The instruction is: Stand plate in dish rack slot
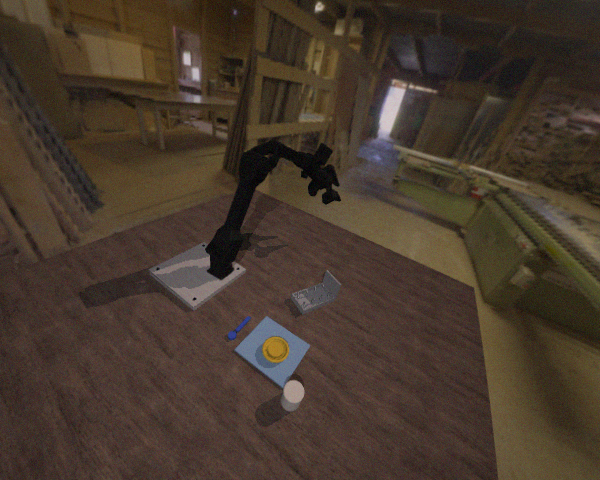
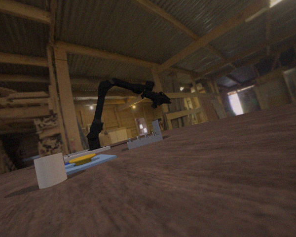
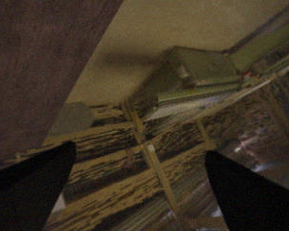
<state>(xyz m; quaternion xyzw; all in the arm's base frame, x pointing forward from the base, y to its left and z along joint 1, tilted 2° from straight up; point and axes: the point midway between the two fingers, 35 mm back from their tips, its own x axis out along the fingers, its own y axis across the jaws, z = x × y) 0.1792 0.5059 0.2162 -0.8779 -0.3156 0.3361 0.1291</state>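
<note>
Now: gripper tip 660 mm to the left of the yellow plate, 200 mm above it and 90 mm short of it. Also, from my gripper tip: grey dish rack (440 mm to the right, 190 mm below, 110 mm ahead); small blue spoon (660 mm to the right, 210 mm below, 20 mm behind); white cup (740 mm to the right, 190 mm below, 180 mm ahead).
</note>
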